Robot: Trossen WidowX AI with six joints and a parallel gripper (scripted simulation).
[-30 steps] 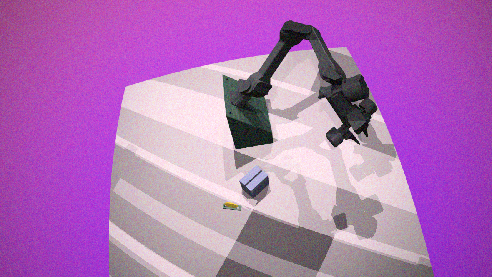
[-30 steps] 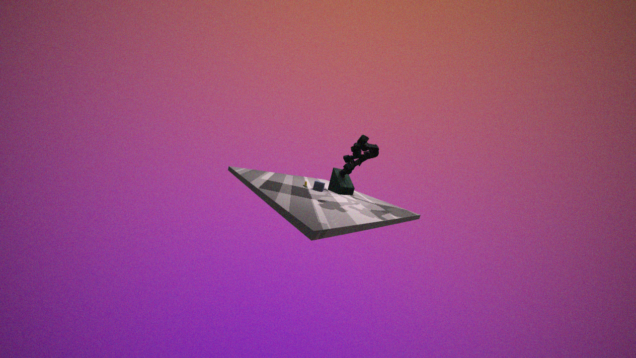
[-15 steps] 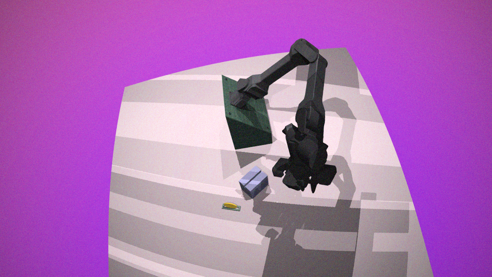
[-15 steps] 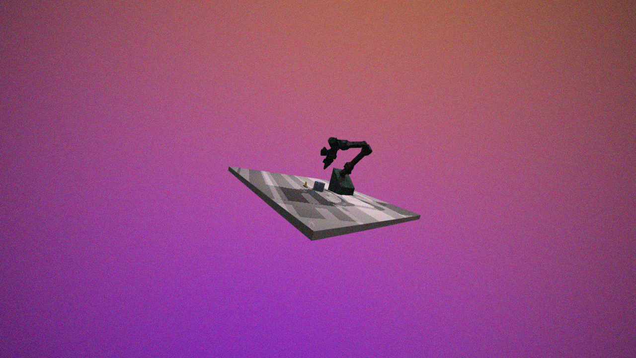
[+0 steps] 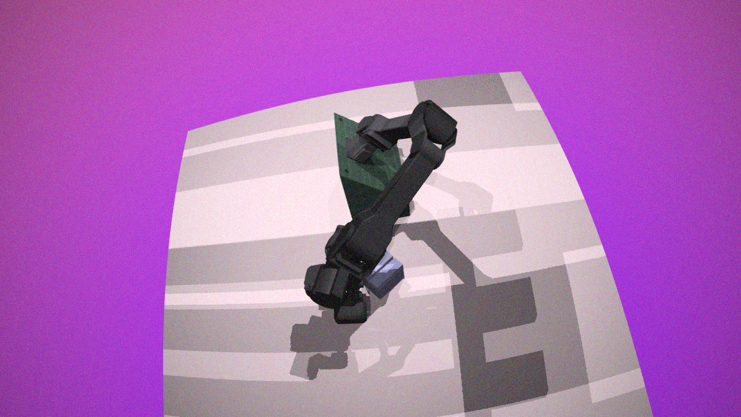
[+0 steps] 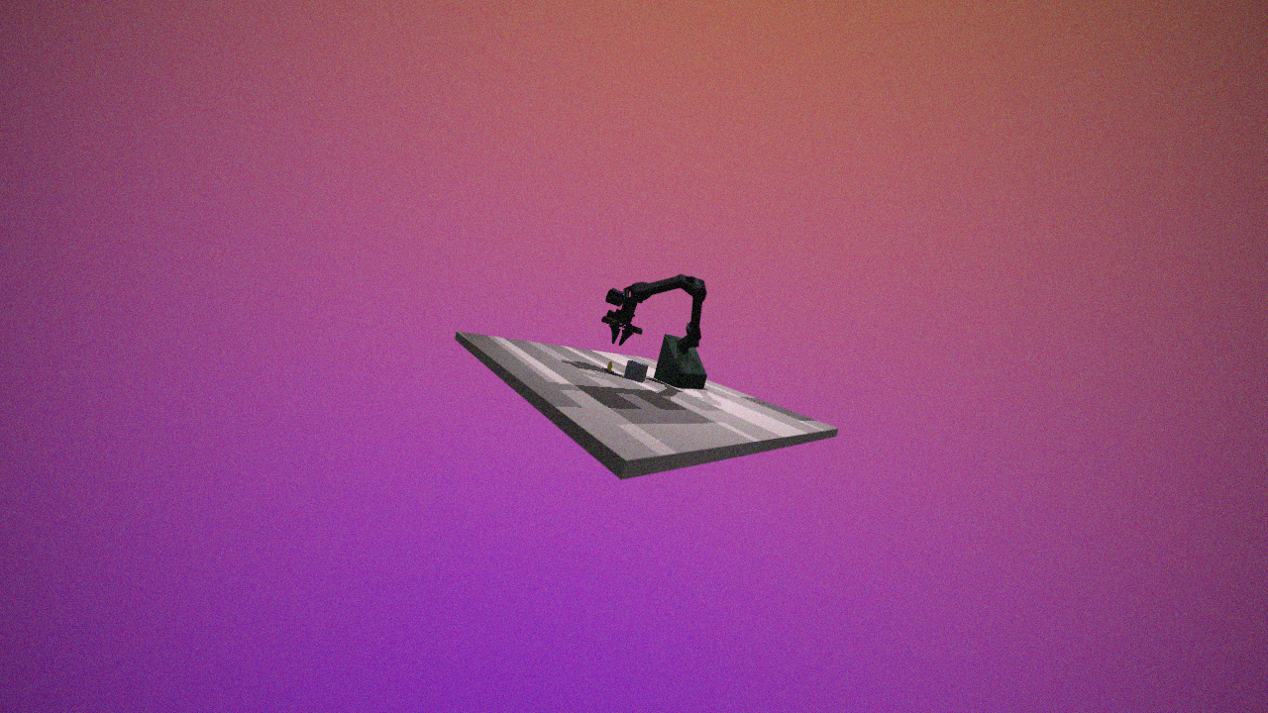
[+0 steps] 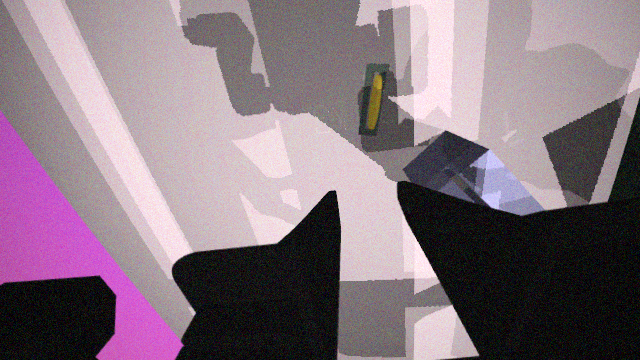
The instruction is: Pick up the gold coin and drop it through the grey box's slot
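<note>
The gold coin is 110 mm below my gripper tip, 40 mm to the right of it and 20 mm behind it.
</note>
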